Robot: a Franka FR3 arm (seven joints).
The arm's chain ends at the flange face. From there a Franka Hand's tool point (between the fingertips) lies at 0.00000 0.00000 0.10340 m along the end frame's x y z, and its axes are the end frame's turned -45 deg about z.
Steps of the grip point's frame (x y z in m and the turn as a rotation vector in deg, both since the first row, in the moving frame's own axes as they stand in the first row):
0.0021, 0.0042, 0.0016, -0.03, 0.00, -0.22
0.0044, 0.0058, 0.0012, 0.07, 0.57, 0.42
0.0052, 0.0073, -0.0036, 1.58, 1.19, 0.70
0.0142, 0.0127, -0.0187, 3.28, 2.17, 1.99
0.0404, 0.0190, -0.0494, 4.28, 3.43, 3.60
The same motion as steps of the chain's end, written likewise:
0.0044, 0.0014, 0.0016, -0.02, 0.02, -0.22
0.0066, 0.0018, 0.0012, 0.45, 0.35, 0.42
0.0093, 0.0050, -0.0035, 1.96, -0.28, 0.70
0.0203, 0.0059, -0.0185, 3.85, -0.78, 1.99
0.0428, -0.0053, -0.0489, 5.45, -0.60, 3.60

